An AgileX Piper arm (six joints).
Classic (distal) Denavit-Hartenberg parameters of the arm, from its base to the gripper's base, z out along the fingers. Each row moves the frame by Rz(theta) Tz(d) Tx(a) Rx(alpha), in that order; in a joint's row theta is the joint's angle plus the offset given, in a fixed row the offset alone. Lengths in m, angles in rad.
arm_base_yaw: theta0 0; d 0.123; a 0; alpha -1.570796
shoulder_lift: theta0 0.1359; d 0; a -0.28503; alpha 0
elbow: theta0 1.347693; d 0; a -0.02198; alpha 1.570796
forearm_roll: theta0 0; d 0.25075; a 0; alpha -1.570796
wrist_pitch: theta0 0; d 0; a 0; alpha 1.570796
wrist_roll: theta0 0; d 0.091; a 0; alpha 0
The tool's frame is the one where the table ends.
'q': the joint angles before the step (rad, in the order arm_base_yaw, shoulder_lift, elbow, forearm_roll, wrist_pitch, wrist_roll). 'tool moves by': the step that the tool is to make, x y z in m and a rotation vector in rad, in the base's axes. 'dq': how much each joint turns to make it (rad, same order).
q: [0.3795, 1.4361, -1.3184, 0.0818, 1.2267, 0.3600]
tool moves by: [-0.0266, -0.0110, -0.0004, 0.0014, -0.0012, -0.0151]
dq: [-0.0001, -0.1018, 0.0979, -0.0041, 0.0011, 0.0161]
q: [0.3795, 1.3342, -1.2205, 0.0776, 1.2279, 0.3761]
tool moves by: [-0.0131, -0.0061, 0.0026, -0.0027, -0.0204, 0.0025]
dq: [-0.0001, -0.0554, 0.0388, -0.0092, -0.0012, -0.0027]
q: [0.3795, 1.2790, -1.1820, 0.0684, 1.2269, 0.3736]
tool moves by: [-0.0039, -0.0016, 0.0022, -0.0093, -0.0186, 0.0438]
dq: [-0.0002, -0.0175, 0.0068, 0.0001, -0.0001, -0.0468]
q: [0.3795, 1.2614, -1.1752, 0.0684, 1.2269, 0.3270]
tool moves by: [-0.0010, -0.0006, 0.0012, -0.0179, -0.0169, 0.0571]
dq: [0.0000, -0.0053, 0.0000, -0.0022, 0.0000, -0.0609]
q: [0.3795, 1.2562, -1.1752, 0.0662, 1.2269, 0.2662]
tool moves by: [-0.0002, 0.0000, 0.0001, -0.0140, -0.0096, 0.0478]
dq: [0.0000, -0.0008, 0.0003, 0.0010, -0.0001, -0.0510]
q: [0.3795, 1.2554, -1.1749, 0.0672, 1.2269, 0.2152]
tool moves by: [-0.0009, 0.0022, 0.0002, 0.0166, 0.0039, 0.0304]
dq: [0.0000, -0.0001, 0.0001, 0.0280, 0.0000, -0.0323]
